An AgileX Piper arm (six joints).
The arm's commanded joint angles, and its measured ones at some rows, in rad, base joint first. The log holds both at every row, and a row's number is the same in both.
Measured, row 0:
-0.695, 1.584, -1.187, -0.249, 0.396, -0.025
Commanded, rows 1 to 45:
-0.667, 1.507, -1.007, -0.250, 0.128, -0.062
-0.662, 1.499, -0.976, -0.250, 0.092, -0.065
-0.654, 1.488, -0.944, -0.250, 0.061, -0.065
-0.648, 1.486, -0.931, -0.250, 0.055, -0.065
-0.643, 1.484, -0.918, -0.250, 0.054, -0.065
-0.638, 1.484, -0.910, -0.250, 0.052, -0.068
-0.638, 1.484, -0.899, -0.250, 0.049, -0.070
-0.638, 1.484, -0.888, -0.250, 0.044, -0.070
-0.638, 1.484, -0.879, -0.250, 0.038, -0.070
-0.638, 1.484, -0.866, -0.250, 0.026, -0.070
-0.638, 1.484, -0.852, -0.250, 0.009, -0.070
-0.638, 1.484, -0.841, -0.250, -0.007, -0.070
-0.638, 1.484, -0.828, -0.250, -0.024, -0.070
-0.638, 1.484, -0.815, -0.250, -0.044, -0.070
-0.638, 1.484, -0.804, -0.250, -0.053, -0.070
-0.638, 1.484, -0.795, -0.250, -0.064, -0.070
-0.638, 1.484, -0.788, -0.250, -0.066, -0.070
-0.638, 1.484, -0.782, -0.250, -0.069, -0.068
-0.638, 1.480, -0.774, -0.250, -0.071, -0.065
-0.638, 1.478, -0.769, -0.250, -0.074, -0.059
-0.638, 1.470, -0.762, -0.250, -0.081, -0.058
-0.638, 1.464, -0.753, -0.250, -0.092, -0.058
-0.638, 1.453, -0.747, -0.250, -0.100, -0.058
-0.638, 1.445, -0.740, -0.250, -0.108, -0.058
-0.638, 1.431, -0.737, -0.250, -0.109, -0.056
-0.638, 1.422, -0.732, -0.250, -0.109, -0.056
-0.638, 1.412, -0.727, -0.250, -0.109, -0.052
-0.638, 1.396, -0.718, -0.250, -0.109, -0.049
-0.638, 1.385, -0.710, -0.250, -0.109, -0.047
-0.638, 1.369, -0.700, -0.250, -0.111, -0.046
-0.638, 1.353, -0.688, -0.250, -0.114, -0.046
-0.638, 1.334, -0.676, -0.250, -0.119, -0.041
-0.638, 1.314, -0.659, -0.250, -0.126, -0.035
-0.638, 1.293, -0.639, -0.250, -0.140, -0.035
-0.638, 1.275, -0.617, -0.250, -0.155, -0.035
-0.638, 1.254, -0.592, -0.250, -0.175, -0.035
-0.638, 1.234, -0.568, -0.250, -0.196, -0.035
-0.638, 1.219, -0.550, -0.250, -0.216, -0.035
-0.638, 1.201, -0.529, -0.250, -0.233, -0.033
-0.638, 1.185, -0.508, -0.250, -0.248, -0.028
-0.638, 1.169, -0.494, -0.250, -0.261, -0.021
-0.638, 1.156, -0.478, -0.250, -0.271, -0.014
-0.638, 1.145, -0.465, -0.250, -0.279, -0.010
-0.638, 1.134, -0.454, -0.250, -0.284, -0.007
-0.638, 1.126, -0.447, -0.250, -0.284, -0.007
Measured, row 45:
-0.640, 1.165, -0.484, -0.249, -0.242, -0.023
